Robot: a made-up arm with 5 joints.
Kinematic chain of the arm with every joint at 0, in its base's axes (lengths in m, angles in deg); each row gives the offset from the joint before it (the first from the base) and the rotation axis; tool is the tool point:
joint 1: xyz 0 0 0.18 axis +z
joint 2: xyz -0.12 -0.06 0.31 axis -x
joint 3: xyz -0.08 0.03 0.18 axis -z
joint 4: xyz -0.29 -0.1 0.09 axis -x
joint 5: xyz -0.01 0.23 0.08 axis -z
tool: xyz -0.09 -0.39 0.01
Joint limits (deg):
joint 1: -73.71..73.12
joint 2: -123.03..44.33
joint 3: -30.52..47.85
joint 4: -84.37..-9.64
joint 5: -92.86..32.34
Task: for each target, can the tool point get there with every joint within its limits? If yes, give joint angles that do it. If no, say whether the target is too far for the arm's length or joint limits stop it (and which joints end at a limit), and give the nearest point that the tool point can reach.
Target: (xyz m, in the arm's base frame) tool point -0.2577 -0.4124 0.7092
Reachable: yes | joints 48.38 28.27 24.96 -59.33 -29.09
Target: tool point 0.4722 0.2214 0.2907
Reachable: no: joint limits stop it (at a limit: joint 1, joint 3, joint 4) | nearest point 0.4031 -0.1556 0.2643 | short by 0.384 m
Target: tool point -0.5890 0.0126 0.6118
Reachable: yes | joints -39.55 -33.77 15.93 -29.75 -28.53
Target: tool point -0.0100 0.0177 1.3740
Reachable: no: joint limits stop it (at a limit: joint 1, joint 5) | nearest point -0.0567 0.0828 0.9494 | short by 0.432 m
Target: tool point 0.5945 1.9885 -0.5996
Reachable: no: too far | nearest point 0.1171 0.8017 0.4203 | short by 1.636 m
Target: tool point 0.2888 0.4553 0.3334
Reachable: no: joint limits stop it (at a limit: joint 1, joint 2, joint 3, joint 4) | nearest point 0.0115 0.6871 0.4290 | short by 0.374 m
